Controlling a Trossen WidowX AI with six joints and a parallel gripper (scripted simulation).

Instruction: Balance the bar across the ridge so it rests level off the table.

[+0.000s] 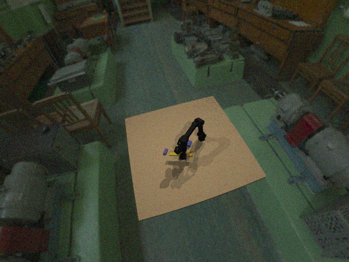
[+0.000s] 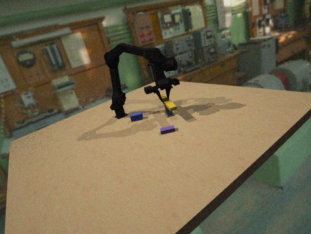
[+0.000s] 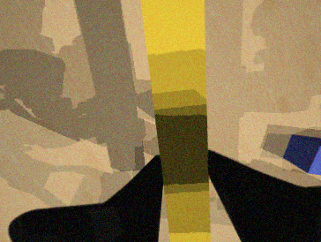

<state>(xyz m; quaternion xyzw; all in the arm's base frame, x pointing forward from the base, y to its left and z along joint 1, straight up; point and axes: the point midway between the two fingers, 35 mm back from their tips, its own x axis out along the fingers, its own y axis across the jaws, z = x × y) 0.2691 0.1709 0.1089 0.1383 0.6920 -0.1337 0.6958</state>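
Right now the yellow bar is 30 mm ahead of my gripper tip and 10 mm to the right of it. From my gripper tip the other things lie so: blue block 140 mm to the right, 110 mm behind, 60 mm below; then purple block 170 mm ahead, 140 mm to the right, 70 mm below.
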